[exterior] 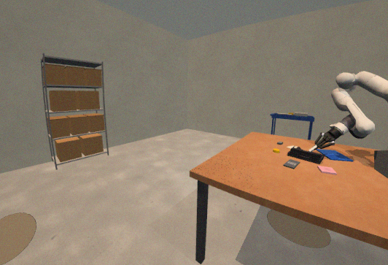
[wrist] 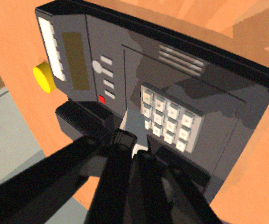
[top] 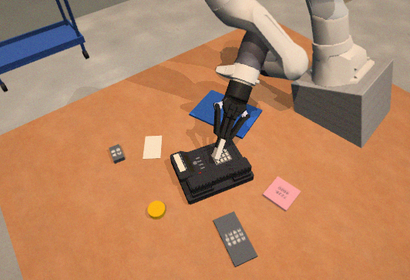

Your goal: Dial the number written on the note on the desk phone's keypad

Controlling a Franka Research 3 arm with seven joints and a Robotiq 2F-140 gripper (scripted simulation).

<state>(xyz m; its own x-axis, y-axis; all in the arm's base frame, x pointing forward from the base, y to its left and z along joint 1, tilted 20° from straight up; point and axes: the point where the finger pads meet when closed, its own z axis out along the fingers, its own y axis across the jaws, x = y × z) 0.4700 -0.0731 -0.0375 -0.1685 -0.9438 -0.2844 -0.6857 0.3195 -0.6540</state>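
My gripper is now 5 cm short of the handset, 7 cm to the right of it and 2 cm above it. Round my hand: yellow disc 26 cm ahead, 3 cm to the left, 6 cm below; then cream card 14 cm ahead, 19 cm to the right, 7 cm below; then blue pad 16 cm behind, 16 cm to the right, 6 cm below.
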